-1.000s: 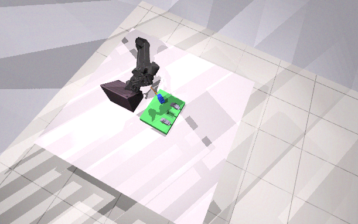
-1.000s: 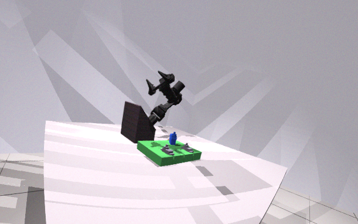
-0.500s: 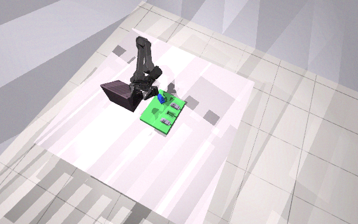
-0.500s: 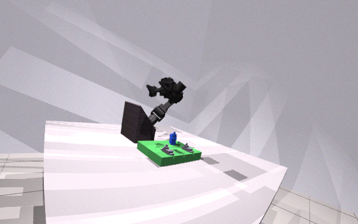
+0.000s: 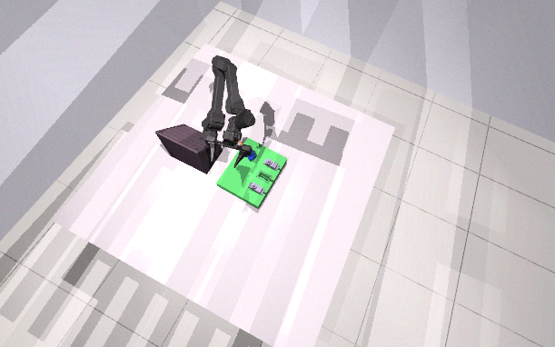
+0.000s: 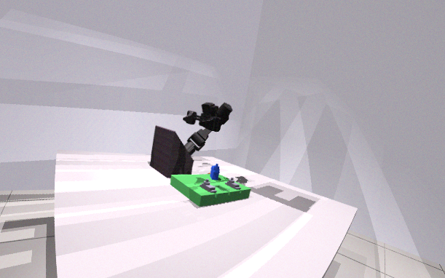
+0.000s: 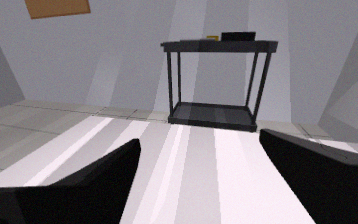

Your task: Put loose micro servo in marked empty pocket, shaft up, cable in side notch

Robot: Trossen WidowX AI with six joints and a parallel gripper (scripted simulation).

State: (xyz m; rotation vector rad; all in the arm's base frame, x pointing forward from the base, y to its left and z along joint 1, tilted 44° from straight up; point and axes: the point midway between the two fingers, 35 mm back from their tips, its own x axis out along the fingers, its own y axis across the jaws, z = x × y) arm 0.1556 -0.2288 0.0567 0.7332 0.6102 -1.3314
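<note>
Now: the green deck 3 cm ahead of my gripper tip, 13 cm to the left of it and 29 cm below it.
</note>
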